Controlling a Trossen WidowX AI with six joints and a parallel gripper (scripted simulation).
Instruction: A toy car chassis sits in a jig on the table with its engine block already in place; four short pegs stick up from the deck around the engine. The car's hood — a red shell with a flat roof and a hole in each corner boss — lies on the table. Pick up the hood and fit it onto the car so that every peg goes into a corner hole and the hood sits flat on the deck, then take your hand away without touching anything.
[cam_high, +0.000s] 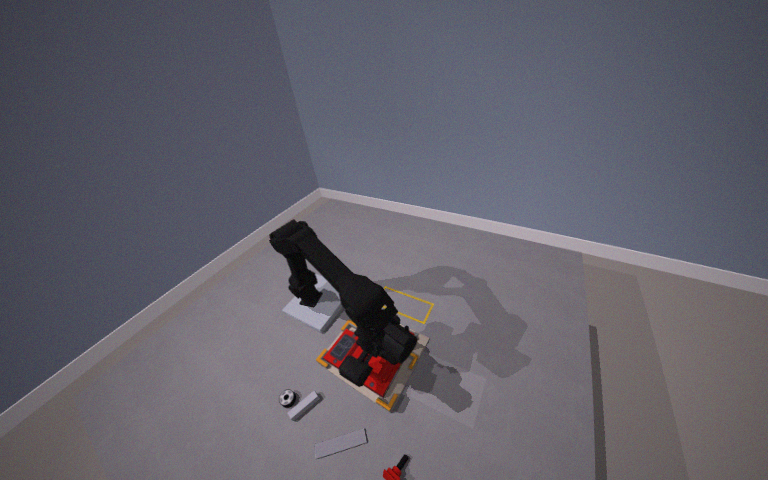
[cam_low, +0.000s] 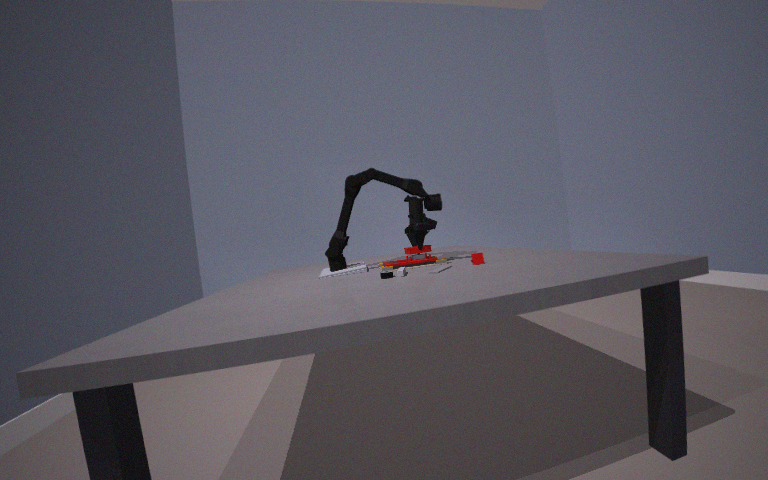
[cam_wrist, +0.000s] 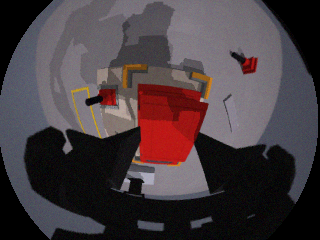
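Now: gripper tip right at the red hood. Round my gripper tip: wheel (200 mm behind, 140 mm to the right, 50 mm below); then grey engine block (40 mm below, 10 mm to the left).
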